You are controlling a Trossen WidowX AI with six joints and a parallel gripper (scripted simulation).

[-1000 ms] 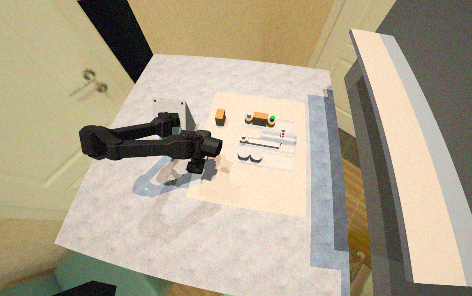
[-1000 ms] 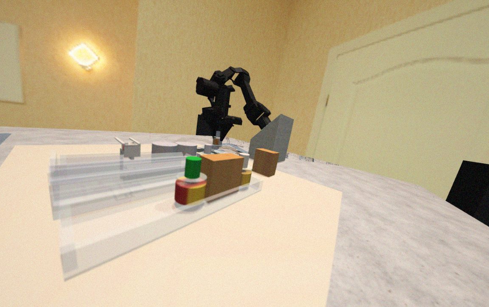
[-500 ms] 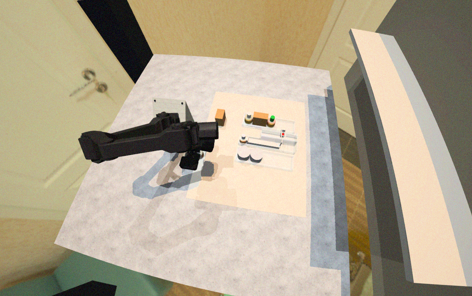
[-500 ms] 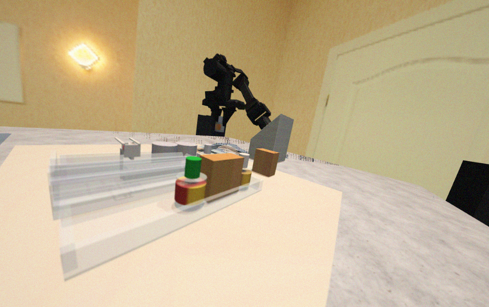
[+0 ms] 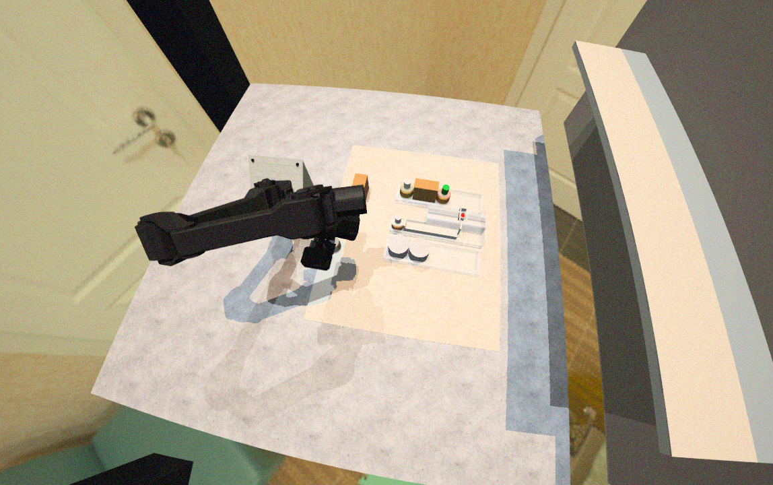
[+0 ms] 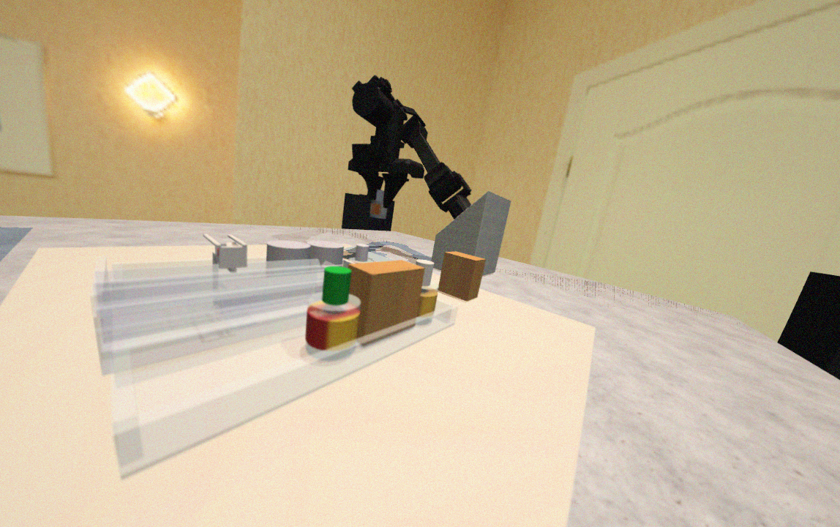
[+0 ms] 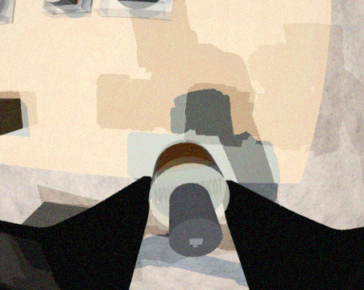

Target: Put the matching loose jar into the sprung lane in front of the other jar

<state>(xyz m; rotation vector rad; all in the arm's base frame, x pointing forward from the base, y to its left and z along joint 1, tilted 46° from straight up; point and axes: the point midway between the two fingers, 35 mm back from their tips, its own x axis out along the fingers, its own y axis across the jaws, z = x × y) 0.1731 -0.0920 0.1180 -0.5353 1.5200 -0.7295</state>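
The brown box is 25 cm ahead of my gripper tip, 24 cm to the left of it and 9 cm below it. From my gripper tip the other things lie so: clear sprung lane: 31 cm ahead, 13 cm to the left, 11 cm below; grey pusher plate: 27 cm ahead, 14 cm to the left, 8 cm below.
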